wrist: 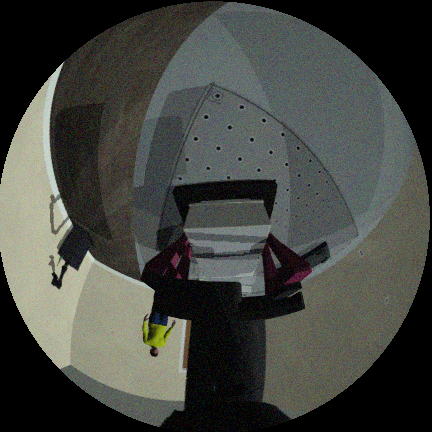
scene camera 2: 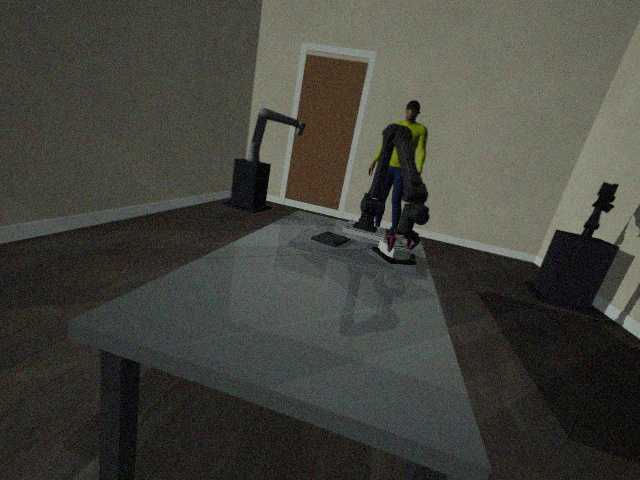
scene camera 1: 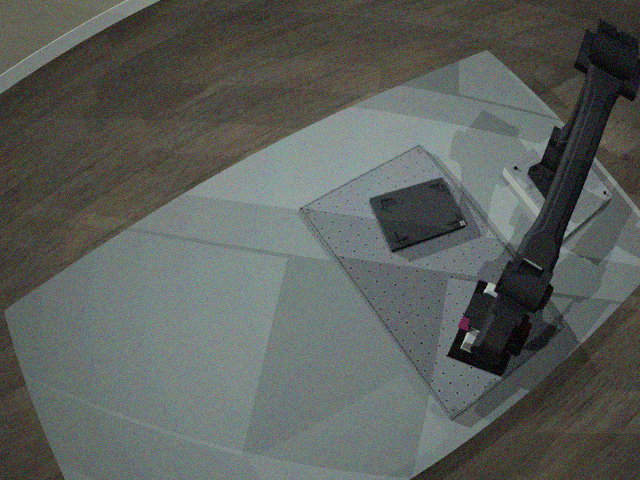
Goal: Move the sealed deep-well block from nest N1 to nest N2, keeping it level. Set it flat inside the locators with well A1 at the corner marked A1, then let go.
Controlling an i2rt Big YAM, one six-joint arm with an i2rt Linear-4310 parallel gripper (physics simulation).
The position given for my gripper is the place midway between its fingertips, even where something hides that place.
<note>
My gripper (scene camera 1: 487,338) grips a deep-well block (wrist: 227,236). Also in view: a perforated plate (scene camera 1: 421,292).
My gripper is seen too in the wrist view (wrist: 227,230). The perforated plate also shows in the wrist view (wrist: 233,140).
</note>
